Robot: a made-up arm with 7 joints. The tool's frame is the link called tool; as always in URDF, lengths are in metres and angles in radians. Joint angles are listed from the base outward. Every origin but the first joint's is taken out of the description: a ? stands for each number. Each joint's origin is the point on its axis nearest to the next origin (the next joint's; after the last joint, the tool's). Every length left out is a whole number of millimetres.
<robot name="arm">
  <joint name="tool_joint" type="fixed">
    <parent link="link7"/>
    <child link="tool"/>
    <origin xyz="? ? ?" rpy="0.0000 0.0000 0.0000"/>
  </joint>
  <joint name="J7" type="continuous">
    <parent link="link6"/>
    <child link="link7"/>
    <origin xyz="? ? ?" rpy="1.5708 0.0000 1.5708"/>
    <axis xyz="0 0 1"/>
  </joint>
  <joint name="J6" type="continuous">
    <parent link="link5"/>
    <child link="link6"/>
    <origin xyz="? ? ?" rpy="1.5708 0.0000 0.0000"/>
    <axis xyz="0 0 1"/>
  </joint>
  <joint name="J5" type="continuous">
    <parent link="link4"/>
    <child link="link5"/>
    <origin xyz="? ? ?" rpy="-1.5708 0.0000 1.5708"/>
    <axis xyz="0 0 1"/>
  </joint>
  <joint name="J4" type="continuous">
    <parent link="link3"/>
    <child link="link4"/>
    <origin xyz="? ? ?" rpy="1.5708 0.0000 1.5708"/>
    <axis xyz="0 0 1"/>
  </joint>
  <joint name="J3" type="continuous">
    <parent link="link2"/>
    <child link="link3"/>
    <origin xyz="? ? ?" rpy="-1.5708 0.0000 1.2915"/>
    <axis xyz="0 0 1"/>
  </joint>
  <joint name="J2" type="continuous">
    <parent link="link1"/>
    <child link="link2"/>
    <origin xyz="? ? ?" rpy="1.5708 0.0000 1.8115"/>
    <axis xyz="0 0 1"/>
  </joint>
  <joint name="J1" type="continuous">
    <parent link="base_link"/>
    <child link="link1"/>
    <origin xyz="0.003 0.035 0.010" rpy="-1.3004 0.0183 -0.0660"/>
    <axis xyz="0 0 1"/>
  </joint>
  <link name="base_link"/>
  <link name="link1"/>
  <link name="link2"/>
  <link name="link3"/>
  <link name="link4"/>
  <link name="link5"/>
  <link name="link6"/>
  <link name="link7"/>
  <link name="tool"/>
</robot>
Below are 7 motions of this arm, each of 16 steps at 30 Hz.
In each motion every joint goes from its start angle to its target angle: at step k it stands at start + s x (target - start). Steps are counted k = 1, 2, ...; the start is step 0. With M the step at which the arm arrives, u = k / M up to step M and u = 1 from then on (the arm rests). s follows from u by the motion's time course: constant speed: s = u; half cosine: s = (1 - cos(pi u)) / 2; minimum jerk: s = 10 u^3 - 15 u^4 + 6 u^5.
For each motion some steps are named. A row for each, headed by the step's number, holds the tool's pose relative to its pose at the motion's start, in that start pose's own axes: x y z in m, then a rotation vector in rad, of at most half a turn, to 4 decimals.
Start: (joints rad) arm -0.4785 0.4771 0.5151 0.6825 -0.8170 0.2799 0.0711
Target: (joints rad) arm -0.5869 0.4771 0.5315 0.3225 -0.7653 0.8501 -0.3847
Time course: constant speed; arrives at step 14
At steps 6, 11, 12, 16:
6: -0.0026 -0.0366 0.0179 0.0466 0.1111 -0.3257
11: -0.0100 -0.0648 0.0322 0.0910 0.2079 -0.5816
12: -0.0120 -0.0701 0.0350 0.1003 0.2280 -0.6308
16: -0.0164 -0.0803 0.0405 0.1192 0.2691 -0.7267

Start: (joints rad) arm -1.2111 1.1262 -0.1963 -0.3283 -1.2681 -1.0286 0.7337
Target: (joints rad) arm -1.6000 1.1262 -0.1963 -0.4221 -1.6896 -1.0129 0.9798
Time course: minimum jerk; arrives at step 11
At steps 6, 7, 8, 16:
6: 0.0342 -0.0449 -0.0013 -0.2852 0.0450 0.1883
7: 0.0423 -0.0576 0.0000 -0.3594 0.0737 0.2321
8: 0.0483 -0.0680 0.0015 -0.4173 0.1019 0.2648
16: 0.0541 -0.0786 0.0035 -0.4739 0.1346 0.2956

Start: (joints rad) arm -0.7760 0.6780 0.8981 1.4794 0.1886 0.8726 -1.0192
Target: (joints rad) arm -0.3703 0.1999 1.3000 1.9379 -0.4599 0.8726 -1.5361
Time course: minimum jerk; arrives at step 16
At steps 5, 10, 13, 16:
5: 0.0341 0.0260 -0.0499 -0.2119 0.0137 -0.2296
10: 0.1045 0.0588 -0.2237 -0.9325 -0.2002 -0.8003
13: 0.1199 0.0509 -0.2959 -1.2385 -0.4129 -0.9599
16: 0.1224 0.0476 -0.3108 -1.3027 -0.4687 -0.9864

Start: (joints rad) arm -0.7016 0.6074 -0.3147 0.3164 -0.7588 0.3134 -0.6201
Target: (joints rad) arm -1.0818 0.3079 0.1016 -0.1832 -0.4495 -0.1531 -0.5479
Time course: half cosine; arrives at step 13
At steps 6, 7, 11, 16:
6: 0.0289 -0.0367 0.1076 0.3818 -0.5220 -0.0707
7: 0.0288 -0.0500 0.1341 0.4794 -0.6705 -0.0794
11: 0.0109 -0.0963 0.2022 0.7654 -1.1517 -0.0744
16: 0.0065 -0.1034 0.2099 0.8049 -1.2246 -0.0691

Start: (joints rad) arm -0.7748 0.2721 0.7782 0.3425 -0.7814 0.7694 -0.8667
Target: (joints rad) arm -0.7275 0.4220 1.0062 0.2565 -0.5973 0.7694 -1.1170
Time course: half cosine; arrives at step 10
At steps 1, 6, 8, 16:
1: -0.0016 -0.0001 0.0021 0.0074 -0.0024 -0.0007
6: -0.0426 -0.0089 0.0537 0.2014 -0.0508 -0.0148
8: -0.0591 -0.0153 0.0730 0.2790 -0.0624 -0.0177
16: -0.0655 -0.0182 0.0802 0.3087 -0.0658 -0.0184

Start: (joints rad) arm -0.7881 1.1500 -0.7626 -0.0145 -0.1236 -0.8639 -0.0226
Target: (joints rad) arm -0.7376 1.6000 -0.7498 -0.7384 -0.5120 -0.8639 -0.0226
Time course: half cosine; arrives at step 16
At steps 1, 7, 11, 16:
1: -0.0001 0.0007 0.0012 -0.0010 -0.0037 0.0001
7: -0.0009 0.0238 0.0535 -0.0672 -0.1498 -0.0128
11: 0.0007 0.0375 0.1075 -0.1746 -0.2721 -0.0541
16: 0.0025 0.0423 0.1406 -0.2581 -0.3324 -0.0891

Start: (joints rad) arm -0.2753 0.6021 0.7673 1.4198 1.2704 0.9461 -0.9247
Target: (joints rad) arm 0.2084 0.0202 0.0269 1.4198 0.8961 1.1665 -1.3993
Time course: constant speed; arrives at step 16
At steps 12, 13, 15, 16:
12: 0.1712 -0.1566 -0.0905 0.1918 0.6415 -0.4238
13: 0.1813 -0.1710 -0.1029 0.2002 0.6937 -0.4610
15: 0.1989 -0.2002 -0.1292 0.2140 0.7969 -0.5361
16: 0.2062 -0.2150 -0.1429 0.2194 0.8478 -0.5738

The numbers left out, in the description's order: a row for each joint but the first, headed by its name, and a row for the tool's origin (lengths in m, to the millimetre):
tool: 0.000 0.000 0.000
J7: 0.000 0.043 0.000
J6: 0.000 0.000 0.000
J5: -0.153 -0.010 0.000
J4: 0.002 -0.024 0.000
J3: 0.260 -0.065 0.000
J2: -0.003 0.013 0.000

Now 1 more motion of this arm.
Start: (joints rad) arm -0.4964 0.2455 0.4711 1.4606 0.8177 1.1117 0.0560
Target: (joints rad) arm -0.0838 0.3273 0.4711 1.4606 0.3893 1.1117 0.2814
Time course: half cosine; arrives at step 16
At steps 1, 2, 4, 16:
1: 0.0015 -0.0005 -0.0010 -0.0010 0.0041 -0.0017
2: 0.0059 -0.0021 -0.0040 -0.0040 0.0161 -0.0065
4: 0.0223 -0.0079 -0.0159 -0.0156 0.0624 -0.0242
16: 0.1276 -0.0480 -0.1326 -0.1206 0.4461 -0.1182

